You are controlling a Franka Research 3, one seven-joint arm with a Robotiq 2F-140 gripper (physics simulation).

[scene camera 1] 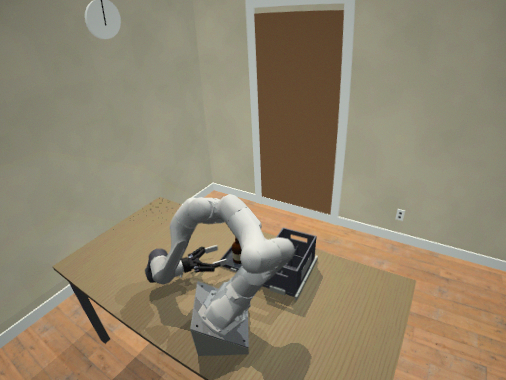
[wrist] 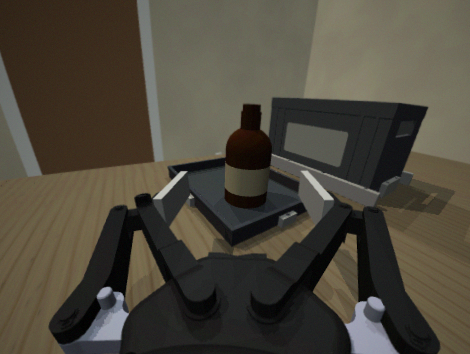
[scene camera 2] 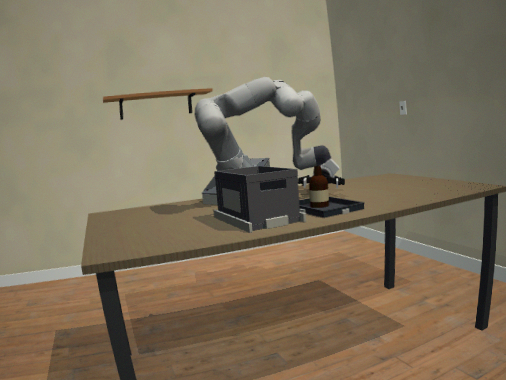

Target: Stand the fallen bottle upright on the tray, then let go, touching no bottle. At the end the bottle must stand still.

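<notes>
A brown bottle with a cream label (scene camera 1: 236,253) (scene camera 2: 319,192) (wrist: 248,165) stands upright on the dark, low-rimmed tray (scene camera 2: 350,204) (wrist: 231,235). In the scene camera 1 view the arm hides part of the bottle and the tray. My gripper (scene camera 1: 219,254) (wrist: 243,183) is open, with its fingers wide apart and nothing between them. It points level at the bottle from the robot's side, and the bottle stands beyond the fingertips, apart from both pads. In the scene camera 2 view the gripper is partly hidden behind the bottle.
A dark crate (scene camera 1: 309,255) (scene camera 2: 275,200) (wrist: 325,137) stands beside the tray, to the right of the bottle in the wrist view. Pale low rails (scene camera 2: 232,220) (wrist: 330,182) run along its base. The arm arches over the wooden table (scene camera 1: 360,310) (scene camera 2: 150,230).
</notes>
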